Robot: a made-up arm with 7 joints. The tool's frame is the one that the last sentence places.
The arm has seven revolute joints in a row. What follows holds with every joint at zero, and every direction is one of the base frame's. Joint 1 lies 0.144 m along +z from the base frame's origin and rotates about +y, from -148.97 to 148.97 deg. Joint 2 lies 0.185 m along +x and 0.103 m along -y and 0.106 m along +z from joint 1 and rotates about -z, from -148.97 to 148.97 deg. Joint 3 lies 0.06 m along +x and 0.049 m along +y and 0.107 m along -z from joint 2 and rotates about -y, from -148.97 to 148.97 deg. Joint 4 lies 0.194 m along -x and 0.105 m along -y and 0.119 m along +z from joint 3 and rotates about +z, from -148.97 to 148.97 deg. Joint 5 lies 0.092 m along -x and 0.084 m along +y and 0.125 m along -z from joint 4 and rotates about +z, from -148.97 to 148.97 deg. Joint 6 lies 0.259 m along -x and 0.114 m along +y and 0.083 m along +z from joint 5 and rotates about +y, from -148.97 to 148.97 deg. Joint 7 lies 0.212 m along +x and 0.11 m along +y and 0.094 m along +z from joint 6 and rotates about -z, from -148.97 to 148.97 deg. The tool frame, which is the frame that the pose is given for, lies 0.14 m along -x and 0.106 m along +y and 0.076 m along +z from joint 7; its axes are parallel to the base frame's.
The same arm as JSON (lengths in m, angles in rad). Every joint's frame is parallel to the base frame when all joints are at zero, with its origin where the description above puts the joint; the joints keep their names.
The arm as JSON. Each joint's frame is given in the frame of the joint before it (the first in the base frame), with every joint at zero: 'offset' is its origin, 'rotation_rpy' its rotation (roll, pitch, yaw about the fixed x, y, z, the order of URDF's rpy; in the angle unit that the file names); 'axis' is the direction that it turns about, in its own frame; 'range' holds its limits. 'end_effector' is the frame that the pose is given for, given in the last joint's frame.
{"length_unit": "m", "angle_unit": "rad", "chain": [
  {"id": "joint 1", "offset": [0.0, 0.0, 0.144], "rotation_rpy": [0.0, 0.0, 0.0], "axis": [0.0, 1.0, 0.0], "range": [-2.6, 2.6]},
  {"id": "joint 2", "offset": [0.185, -0.103, 0.106], "rotation_rpy": [0.0, 0.0, 0.0], "axis": [0.0, 0.0, -1.0], "range": [-2.6, 2.6]},
  {"id": "joint 3", "offset": [0.06, 0.049, -0.107], "rotation_rpy": [0.0, 0.0, 0.0], "axis": [0.0, -1.0, 0.0], "range": [-2.6, 2.6]},
  {"id": "joint 4", "offset": [-0.194, -0.105, 0.119], "rotation_rpy": [0.0, 0.0, 0.0], "axis": [0.0, 0.0, 1.0], "range": [-2.6, 2.6]},
  {"id": "joint 5", "offset": [-0.092, 0.084, -0.125], "rotation_rpy": [0.0, 0.0, 0.0], "axis": [0.0, 0.0, 1.0], "range": [-2.6, 2.6]},
  {"id": "joint 6", "offset": [-0.259, 0.114, 0.083], "rotation_rpy": [0.0, 0.0, 0.0], "axis": [0.0, 1.0, 0.0], "range": [-2.6, 2.6]},
  {"id": "joint 7", "offset": [0.212, 0.11, 0.094], "rotation_rpy": [0.0, 0.0, 0.0], "axis": [0.0, 0.0, -1.0], "range": [-2.6, 2.6]}
], "end_effector": {"offset": [-0.14, 0.106, 0.076], "rotation_rpy": [0.0, 0.0, 0.0]}}

